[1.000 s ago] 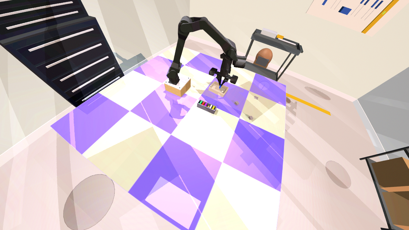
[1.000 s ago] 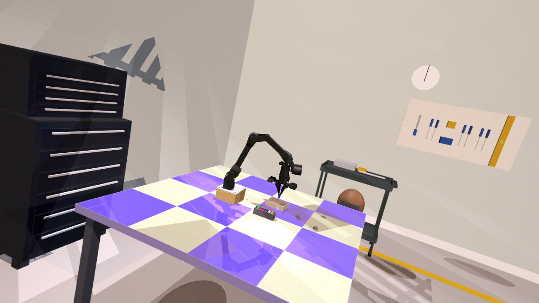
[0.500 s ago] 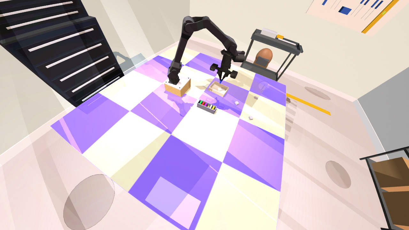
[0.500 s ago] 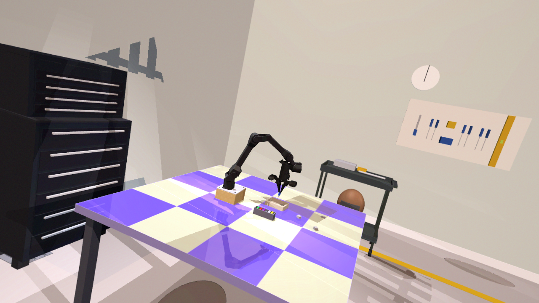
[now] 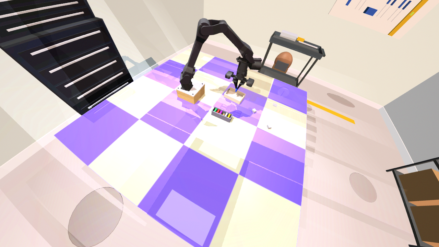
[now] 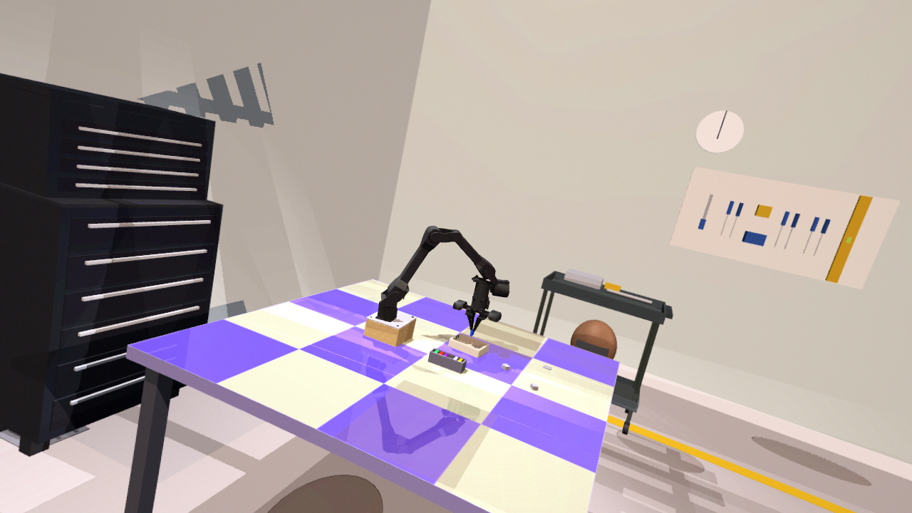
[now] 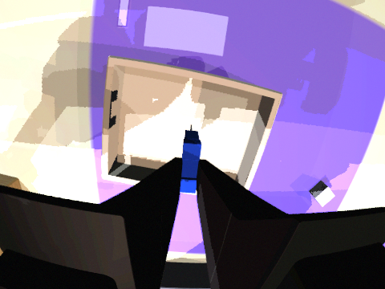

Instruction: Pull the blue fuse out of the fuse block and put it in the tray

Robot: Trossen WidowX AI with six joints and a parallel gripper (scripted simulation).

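Now: the wooden tray 7 cm below my gripper tip.
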